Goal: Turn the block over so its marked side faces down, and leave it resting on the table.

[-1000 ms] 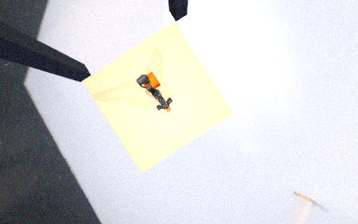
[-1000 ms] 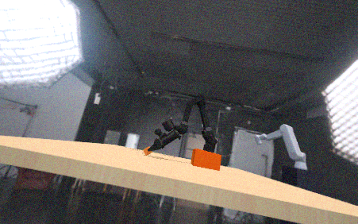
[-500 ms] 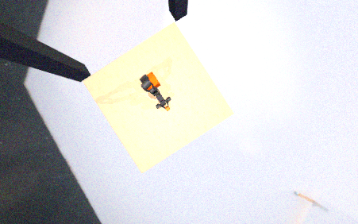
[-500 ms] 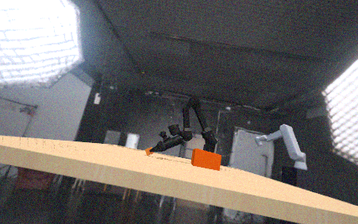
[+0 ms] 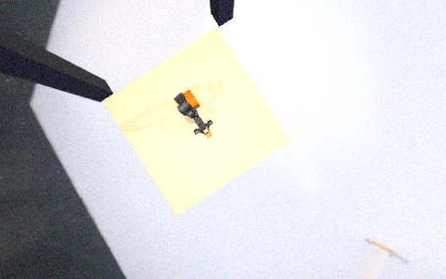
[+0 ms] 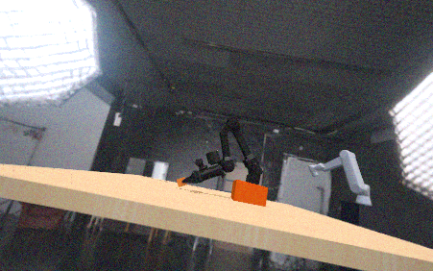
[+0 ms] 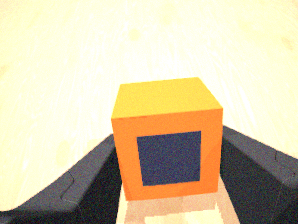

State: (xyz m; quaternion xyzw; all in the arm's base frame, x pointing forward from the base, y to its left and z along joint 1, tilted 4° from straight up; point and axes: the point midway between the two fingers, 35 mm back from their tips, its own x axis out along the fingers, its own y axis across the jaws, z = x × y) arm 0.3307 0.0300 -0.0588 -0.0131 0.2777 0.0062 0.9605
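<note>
The block lies 10 mm behind my gripper tip.
</note>
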